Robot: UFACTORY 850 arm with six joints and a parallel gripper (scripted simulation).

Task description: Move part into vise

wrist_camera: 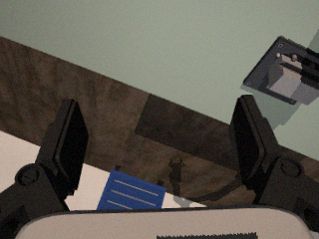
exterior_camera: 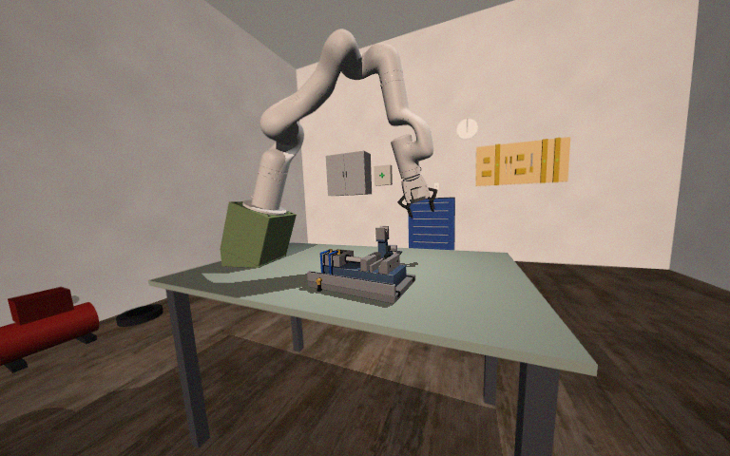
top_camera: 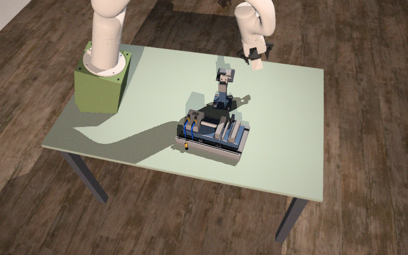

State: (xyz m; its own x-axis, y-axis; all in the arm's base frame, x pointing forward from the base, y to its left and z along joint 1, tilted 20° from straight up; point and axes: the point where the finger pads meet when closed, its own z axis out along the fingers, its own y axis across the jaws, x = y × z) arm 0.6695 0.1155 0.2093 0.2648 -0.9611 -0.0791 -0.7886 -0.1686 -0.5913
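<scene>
My hand is 18 cm above the part, 15 cm past it and 8 cm to the right of it. The rest, counted from my hand: dark infeed plate: 21 cm below, 15 cm behind, 10 cm to the left; blue post: 15 cm below, 15 cm behind, 10 cm to the right; work stop: 28 cm to the right, 12 cm below, 10 cm behind.
</scene>
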